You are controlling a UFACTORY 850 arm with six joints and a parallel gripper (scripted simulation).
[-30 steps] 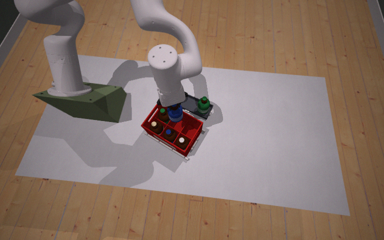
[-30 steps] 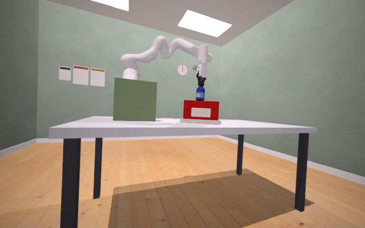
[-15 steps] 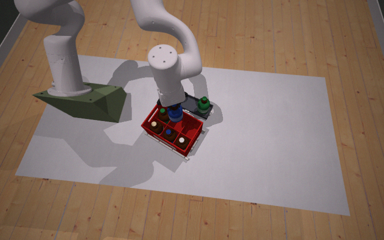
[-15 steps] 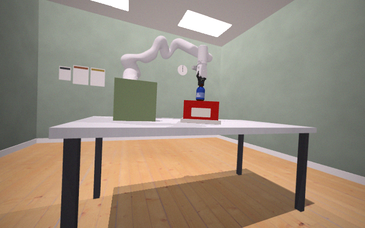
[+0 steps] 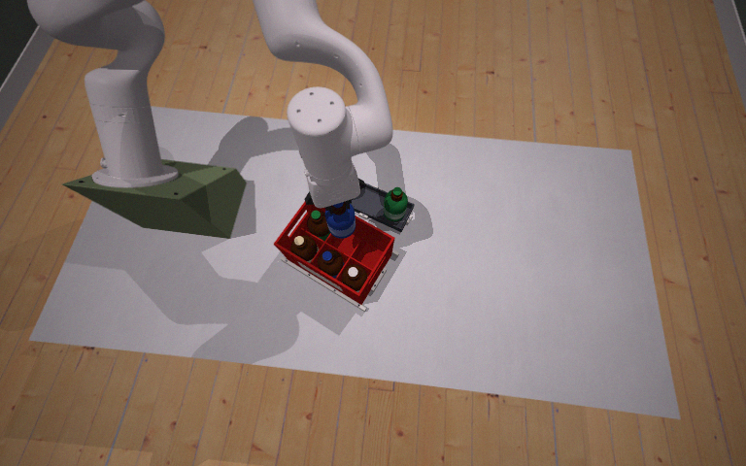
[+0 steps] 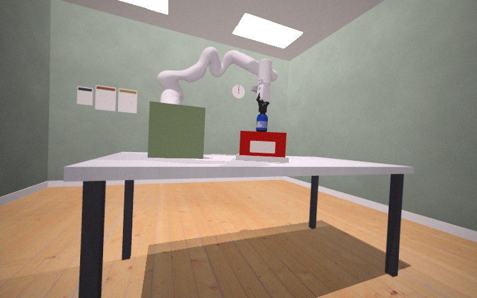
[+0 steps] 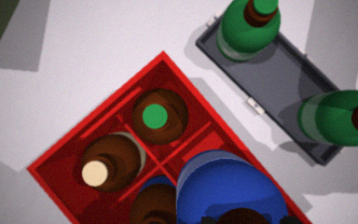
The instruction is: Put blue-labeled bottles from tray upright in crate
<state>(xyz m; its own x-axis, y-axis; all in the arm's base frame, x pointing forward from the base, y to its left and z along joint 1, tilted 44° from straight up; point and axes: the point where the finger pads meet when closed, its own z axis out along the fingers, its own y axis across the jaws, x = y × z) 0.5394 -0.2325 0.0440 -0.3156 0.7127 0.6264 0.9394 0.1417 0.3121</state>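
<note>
The blue-labeled bottle is 7 cm below my hand. The rest, counted from my hand: red crate: 2 cm behind, 4 cm to the right, 25 cm below; green bottle: 1 cm behind, 20 cm to the left, 25 cm below; dark tray: 7 cm ahead, 15 cm to the left, 32 cm below.
</note>
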